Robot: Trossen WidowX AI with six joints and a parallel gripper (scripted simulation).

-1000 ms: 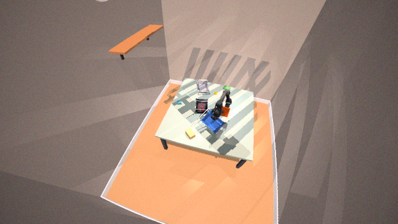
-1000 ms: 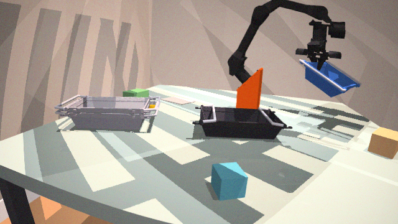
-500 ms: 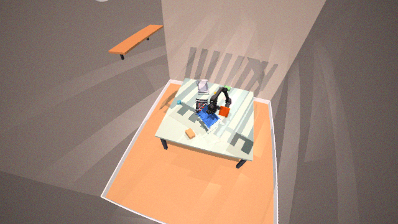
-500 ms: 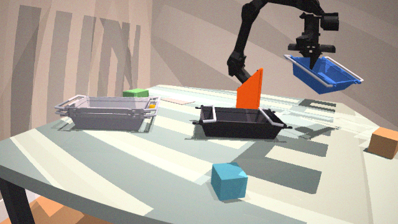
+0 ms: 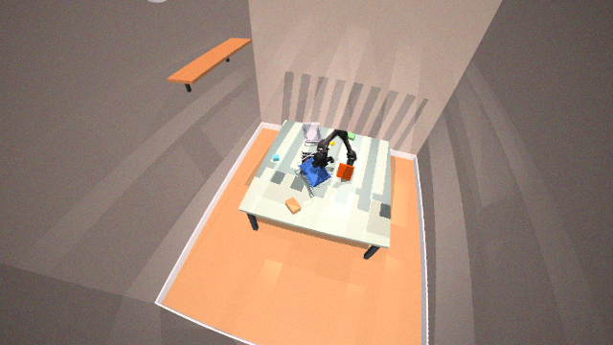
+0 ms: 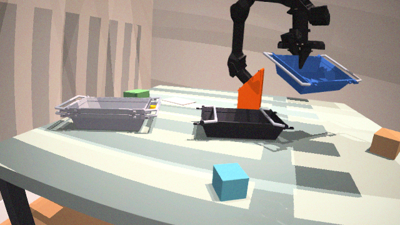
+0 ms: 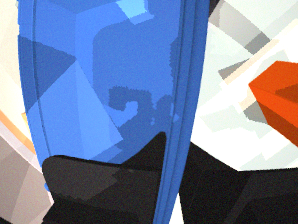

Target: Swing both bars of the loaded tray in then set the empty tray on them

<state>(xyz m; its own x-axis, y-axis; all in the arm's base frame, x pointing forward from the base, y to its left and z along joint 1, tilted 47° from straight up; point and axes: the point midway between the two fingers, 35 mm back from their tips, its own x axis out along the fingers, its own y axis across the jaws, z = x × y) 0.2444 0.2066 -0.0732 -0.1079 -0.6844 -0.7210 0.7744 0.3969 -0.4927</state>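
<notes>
My gripper tip is 6 cm short of the blue tray, 5 cm to the right of it and 1 cm below it. Round my gripper tip: orange block 16 cm ahead, 31 cm to the left, 19 cm below; then green block 18 cm behind, 76 cm to the right, 20 cm below; then cyan cube 50 cm ahead, 17 cm to the right, 20 cm below.
</notes>
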